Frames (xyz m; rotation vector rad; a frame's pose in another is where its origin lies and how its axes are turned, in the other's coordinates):
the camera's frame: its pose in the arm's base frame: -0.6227 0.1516 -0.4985 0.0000 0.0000 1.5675
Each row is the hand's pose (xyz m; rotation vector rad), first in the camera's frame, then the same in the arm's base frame.
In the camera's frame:
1: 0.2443 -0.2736 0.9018 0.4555 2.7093 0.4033
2: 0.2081 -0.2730 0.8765 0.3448 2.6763 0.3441
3: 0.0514 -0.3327 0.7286 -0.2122 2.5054 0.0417
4: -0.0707 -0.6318 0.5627 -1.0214 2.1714 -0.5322
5: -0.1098 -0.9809 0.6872 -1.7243 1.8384 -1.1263
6: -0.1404 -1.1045 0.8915 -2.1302 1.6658 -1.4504
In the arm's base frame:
1: -0.3483 0.3950 0.4033 -1.7386 2.4498 0.7077
2: -0.3490 0.3588 0.3780 -1.7893 2.3264 0.7117
3: -0.2898 0.2019 0.2301 -2.0213 1.7114 0.6372
4: 0.0089 0.0788 0.0642 -2.2070 0.7990 0.2352
5: 0.3578 0.0386 0.1887 -2.2490 0.0757 -0.3768
6: 0.4813 0.0076 0.3930 -2.2547 -0.2721 -0.7963

